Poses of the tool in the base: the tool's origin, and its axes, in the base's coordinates. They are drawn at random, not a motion.
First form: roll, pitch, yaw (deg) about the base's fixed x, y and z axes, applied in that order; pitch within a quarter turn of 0, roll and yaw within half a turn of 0; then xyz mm.
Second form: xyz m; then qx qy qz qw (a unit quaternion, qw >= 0). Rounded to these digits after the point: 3 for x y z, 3 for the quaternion.
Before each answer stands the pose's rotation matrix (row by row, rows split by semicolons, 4 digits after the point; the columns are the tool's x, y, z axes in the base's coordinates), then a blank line. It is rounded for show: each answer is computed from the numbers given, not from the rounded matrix.
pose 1, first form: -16.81 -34.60 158.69 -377 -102 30
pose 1, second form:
-0.7669 -0.5009 0.4013; 0.2991 -0.8321 -0.4670; 0.5678 -0.2381 0.7880

-0.377 -0.102 0.030 0.263 -0.192 0.920 0.217
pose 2, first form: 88.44 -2.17 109.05 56 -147 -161
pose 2, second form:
-0.3262 -0.0134 0.9452; 0.9446 -0.0447 0.3253; 0.0379 0.9989 0.0272

0.056 -0.147 -0.161 0.416 0.560 0.591 0.405
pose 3, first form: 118.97 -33.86 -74.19 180 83 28
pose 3, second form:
0.2262 -0.5988 -0.7683; -0.7990 0.3370 -0.4980; 0.5572 0.7265 -0.4022

0.180 0.083 0.028 0.568 -0.615 -0.093 0.539
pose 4, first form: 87.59 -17.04 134.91 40 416 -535
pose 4, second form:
-0.6750 0.1769 0.7163; 0.6771 -0.2370 0.6966; 0.2930 0.9553 0.0402

0.040 0.416 -0.535 0.361 0.591 0.699 0.179
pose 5, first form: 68.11 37.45 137.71 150 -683 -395
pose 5, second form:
-0.5873 -0.6683 0.4567; 0.5342 0.1039 0.8390; -0.6081 0.7366 0.2960

0.150 -0.683 -0.395 -0.057 0.591 0.667 0.451
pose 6, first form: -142.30 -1.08 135.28 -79 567 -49
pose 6, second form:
-0.7104 0.5485 -0.4409; 0.7035 0.5703 -0.4240; 0.0188 -0.6114 -0.7911

-0.079 0.567 -0.049 -0.357 -0.876 0.295 0.131
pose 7, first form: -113.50 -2.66 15.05 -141 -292 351
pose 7, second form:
0.9647 0.1446 -0.2203; 0.2594 -0.3740 0.8904; 0.0464 -0.9161 -0.3983

-0.141 -0.292 0.351 -0.827 -0.122 0.053 0.546
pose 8, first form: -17.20 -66.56 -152.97 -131 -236 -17
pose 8, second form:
-0.3543 0.1925 0.9151; -0.1808 -0.9742 0.1349; 0.9175 -0.1176 0.3800

-0.131 -0.236 -0.017 -0.557 -0.005 -0.823 0.113
